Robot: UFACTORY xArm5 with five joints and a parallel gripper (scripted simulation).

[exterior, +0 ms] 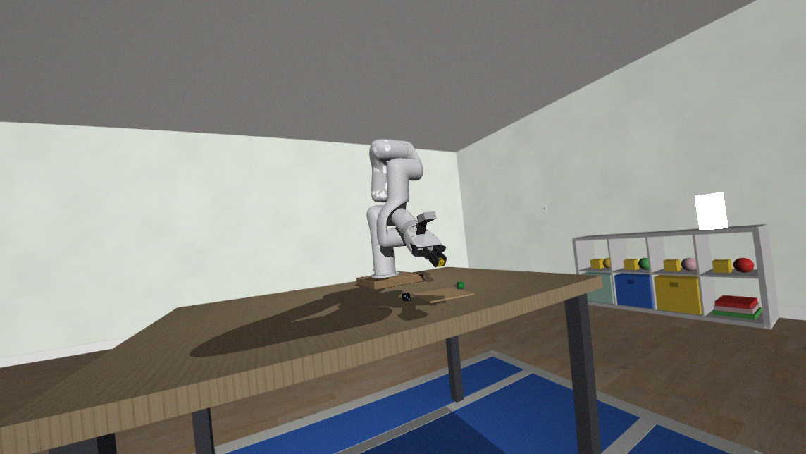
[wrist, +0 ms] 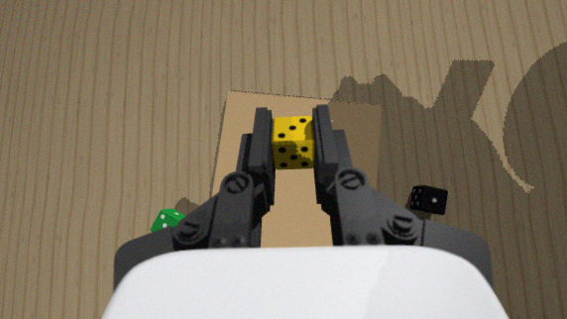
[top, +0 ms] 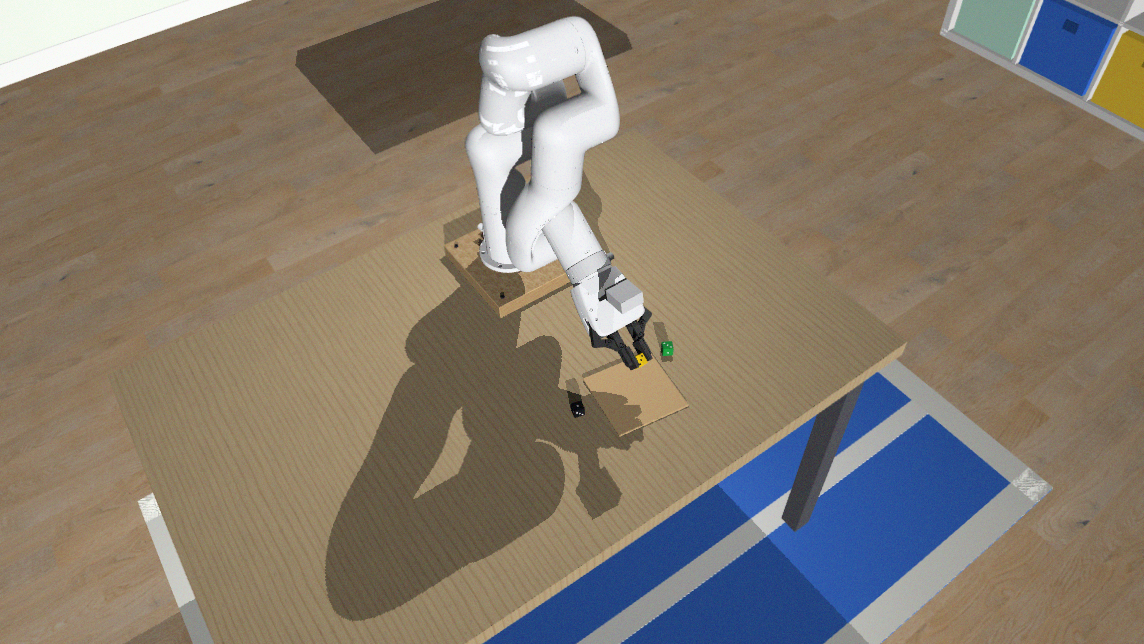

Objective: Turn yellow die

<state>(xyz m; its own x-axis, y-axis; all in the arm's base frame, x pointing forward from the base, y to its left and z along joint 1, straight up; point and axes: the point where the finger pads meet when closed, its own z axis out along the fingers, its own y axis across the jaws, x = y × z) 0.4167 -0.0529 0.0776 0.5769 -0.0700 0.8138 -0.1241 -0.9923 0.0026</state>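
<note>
Now: the tan mat 110 mm below my hand. Round my hand: green die: 110 mm to the left, 100 mm below, 20 mm behind; yellow die: 10 mm below, 10 mm ahead; black die: 100 mm to the right, 100 mm below, 40 mm behind.
</note>
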